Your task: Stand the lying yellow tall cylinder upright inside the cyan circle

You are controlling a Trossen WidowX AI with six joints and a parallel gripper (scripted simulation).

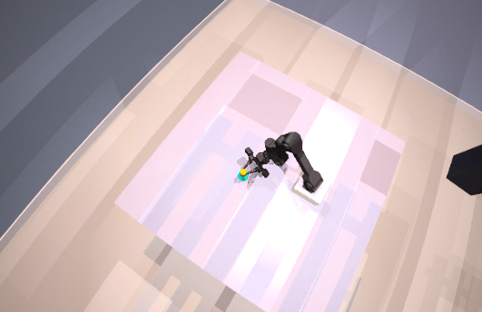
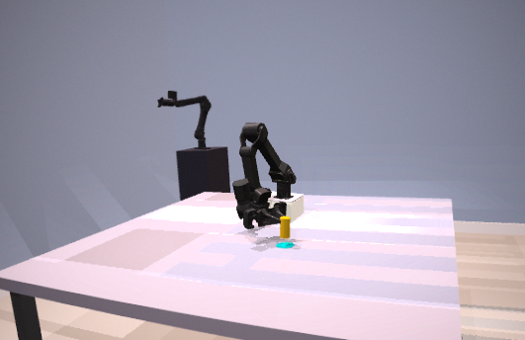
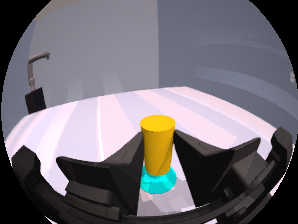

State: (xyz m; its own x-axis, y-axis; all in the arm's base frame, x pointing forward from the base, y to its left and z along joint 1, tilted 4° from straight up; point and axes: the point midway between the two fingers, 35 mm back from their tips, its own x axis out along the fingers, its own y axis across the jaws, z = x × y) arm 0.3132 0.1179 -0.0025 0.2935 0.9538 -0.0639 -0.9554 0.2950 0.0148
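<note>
Right now my gripper tip is 8 cm above the cyan circle. From my gripper tip the other things lie so: yellow cylinder 2 cm below.
</note>
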